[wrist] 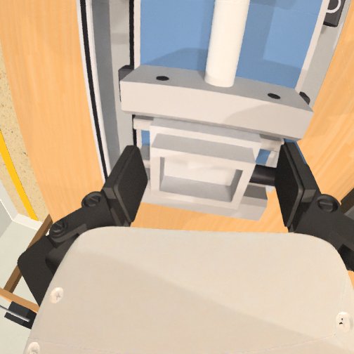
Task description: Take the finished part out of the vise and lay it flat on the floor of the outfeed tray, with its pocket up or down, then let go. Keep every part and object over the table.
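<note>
The finished part, a light grey block with a rectangular pocket facing my camera, sits in the vise at the centre of the wrist view. The vise's thick jaw bar is just above it, and a lower grey jaw shows below it. My gripper is open, with one black finger to the left of the part and one to the right. A gap shows between each finger and the part. I cannot tell how the fingertips stand in height against the part. I cannot identify the outfeed tray with certainty.
A white rod runs up from the jaw bar over a blue surface. A black bar sticks out right of the part, partly behind the right finger. A speckled surface with a yellow stripe lies at the left. Wooden strips cross the lower left.
</note>
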